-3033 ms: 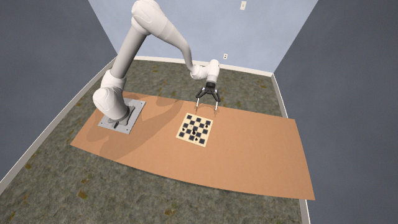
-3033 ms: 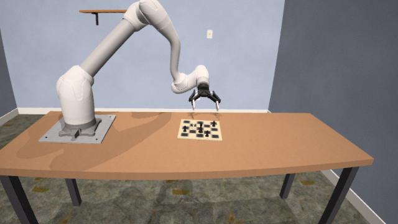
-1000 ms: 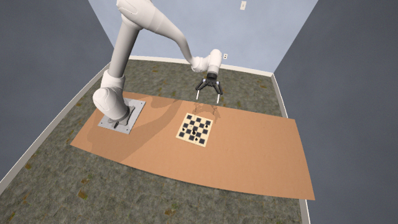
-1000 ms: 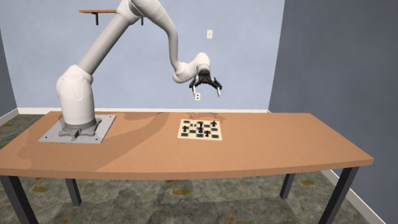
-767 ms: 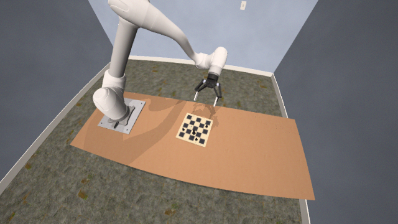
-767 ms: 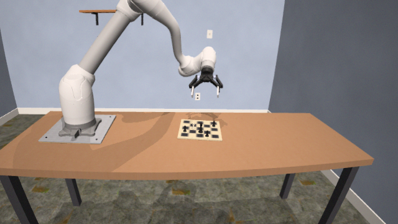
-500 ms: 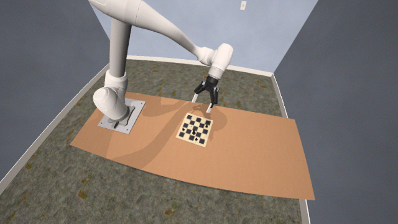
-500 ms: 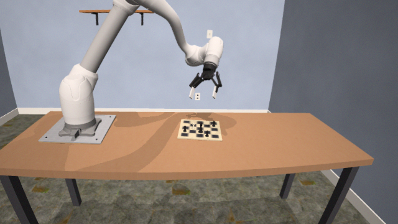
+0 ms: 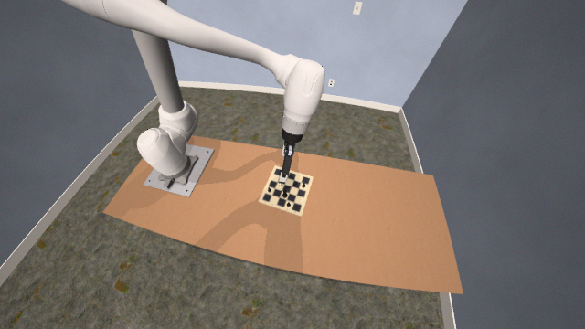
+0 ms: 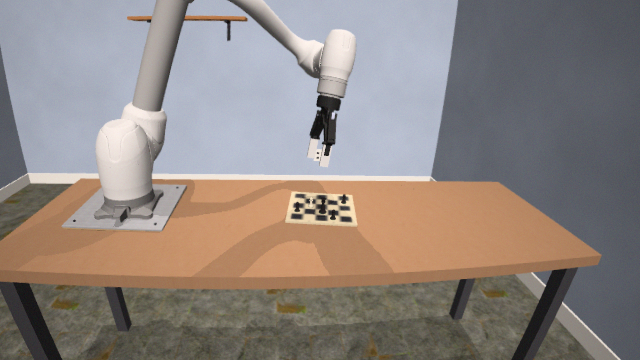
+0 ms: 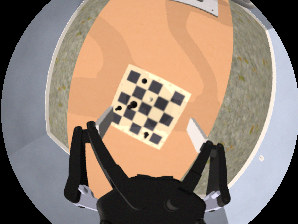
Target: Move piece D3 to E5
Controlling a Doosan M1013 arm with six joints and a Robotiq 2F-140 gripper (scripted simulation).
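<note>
My hand is 20 mm past the pale chess piece, 30 mm to the left of it and 140 mm above it. From my hand the other things lie so: chessboard (20 mm ahead, 40 mm to the right, 160 mm below).
</note>
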